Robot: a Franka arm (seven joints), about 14 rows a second.
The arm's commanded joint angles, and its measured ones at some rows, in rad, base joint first. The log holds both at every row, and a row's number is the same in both.
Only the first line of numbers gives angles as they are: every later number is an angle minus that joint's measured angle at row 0.
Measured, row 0: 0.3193, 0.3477, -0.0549, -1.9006, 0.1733, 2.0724, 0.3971
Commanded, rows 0 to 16: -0.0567, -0.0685, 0.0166, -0.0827, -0.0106, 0.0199, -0.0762; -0.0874, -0.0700, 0.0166, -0.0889, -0.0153, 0.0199, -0.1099; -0.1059, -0.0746, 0.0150, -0.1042, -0.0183, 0.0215, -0.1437; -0.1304, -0.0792, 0.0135, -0.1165, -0.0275, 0.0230, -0.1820; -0.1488, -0.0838, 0.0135, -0.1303, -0.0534, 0.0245, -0.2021; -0.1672, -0.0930, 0.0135, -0.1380, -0.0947, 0.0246, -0.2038; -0.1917, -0.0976, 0.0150, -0.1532, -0.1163, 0.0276, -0.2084; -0.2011, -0.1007, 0.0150, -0.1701, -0.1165, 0.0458, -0.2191; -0.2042, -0.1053, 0.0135, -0.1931, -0.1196, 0.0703, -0.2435; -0.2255, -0.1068, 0.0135, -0.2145, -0.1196, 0.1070, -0.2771; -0.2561, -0.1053, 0.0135, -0.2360, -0.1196, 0.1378, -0.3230; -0.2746, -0.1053, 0.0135, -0.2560, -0.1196, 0.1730, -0.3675; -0.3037, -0.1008, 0.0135, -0.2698, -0.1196, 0.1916, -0.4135; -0.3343, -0.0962, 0.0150, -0.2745, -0.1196, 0.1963, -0.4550; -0.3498, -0.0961, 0.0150, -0.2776, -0.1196, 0.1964, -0.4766; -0.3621, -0.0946, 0.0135, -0.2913, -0.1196, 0.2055, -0.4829; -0.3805, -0.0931, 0.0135, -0.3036, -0.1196, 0.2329, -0.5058
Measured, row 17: -0.3420, -0.0584, -0.0041, -0.2583, -0.1111, 0.1993, -0.4695
